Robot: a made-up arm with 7 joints. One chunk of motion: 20 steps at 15 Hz.
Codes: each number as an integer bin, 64 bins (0 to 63) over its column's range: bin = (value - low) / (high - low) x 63, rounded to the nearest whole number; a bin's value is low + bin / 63 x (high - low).
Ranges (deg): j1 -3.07..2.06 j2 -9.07..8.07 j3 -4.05..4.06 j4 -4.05..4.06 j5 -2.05..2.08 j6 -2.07..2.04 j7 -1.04..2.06
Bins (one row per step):
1: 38 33 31 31 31 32 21
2: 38 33 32 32 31 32 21
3: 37 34 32 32 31 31 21
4: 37 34 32 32 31 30 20
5: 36 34 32 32 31 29 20
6: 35 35 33 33 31 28 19
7: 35 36 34 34 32 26 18
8: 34 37 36 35 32 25 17
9: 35 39 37 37 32 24 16
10: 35 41 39 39 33 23 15
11: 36 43 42 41 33 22 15
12: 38 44 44 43 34 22 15
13: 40 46 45 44 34 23 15
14: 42 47 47 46 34 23 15
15: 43 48 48 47 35 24 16
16: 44 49 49 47 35 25 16
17: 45 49 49 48 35 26 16
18: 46 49 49 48 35 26 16
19: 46 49 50 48 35 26 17
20: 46 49 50 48 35 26 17
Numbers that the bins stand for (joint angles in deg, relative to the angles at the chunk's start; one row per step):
1: 0.02 -0.09 -0.06 -0.06 -0.02 0.02 -0.01
2: 0.02 -0.09 0.07 0.07 -0.02 0.02 -0.01
3: -0.06 0.18 0.07 0.07 -0.02 -0.05 -0.01
4: -0.06 0.18 0.07 0.07 -0.02 -0.11 -0.06
5: -0.14 0.18 0.07 0.07 -0.02 -0.18 -0.06
6: -0.22 0.45 0.20 0.20 -0.02 -0.24 -0.11
7: -0.22 0.72 0.33 0.33 0.05 -0.37 -0.15
8: -0.30 1.00 0.58 0.46 0.05 -0.44 -0.20
9: -0.22 1.54 0.71 0.71 0.05 -0.50 -0.25
10: -0.22 2.08 0.97 0.97 0.11 -0.57 -0.30
11: -0.14 2.63 1.36 1.23 0.11 -0.63 -0.30
12: 0.02 2.90 1.61 1.49 0.18 -0.63 -0.30
13: 0.19 3.44 1.74 1.61 0.18 -0.57 -0.30
14: 0.35 3.72 2.00 1.87 0.18 -0.57 -0.30
15: 0.43 3.99 2.13 2.00 0.24 -0.50 -0.25
16: 0.51 4.26 2.26 2.00 0.24 -0.44 -0.25
17: 0.59 4.26 2.26 2.13 0.24 -0.37 -0.25
18: 0.68 4.26 2.26 2.13 0.24 -0.37 -0.25
19: 0.68 4.26 2.39 2.13 0.24 -0.37 -0.20
20: 0.68 4.26 2.39 2.13 0.24 -0.37 -0.20

